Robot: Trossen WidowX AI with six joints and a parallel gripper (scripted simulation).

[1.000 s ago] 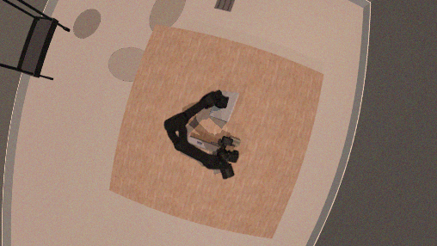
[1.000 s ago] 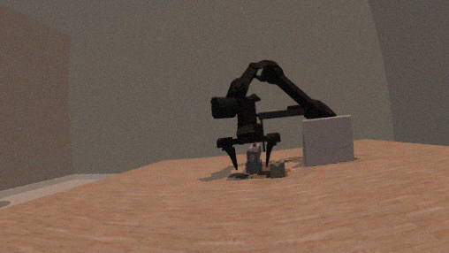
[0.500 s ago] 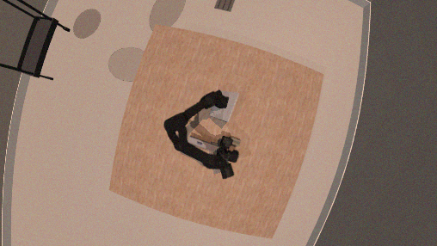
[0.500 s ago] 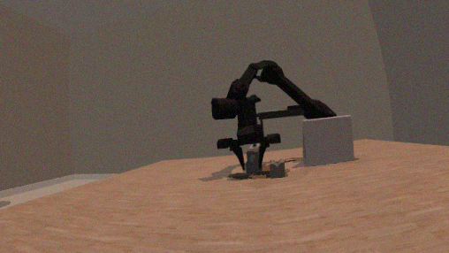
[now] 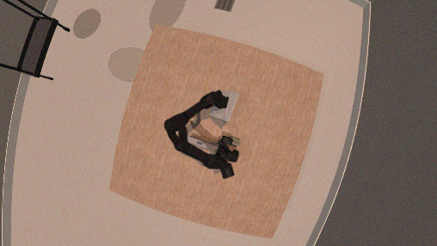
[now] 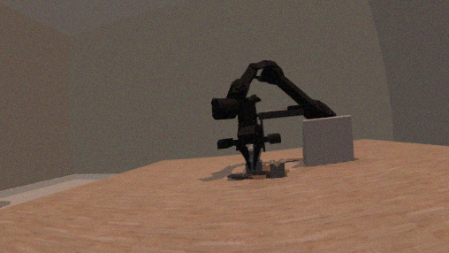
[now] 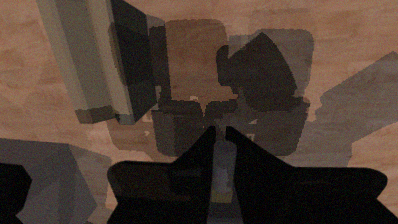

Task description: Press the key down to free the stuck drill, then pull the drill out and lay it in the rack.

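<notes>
Right now my gripper tip is 1 cm past the drill, 5 cm to the left of it and 4 cm below it. From my gripper tip the other things lie so: grey rack (7 cm behind, 6 cm to the left).
</notes>
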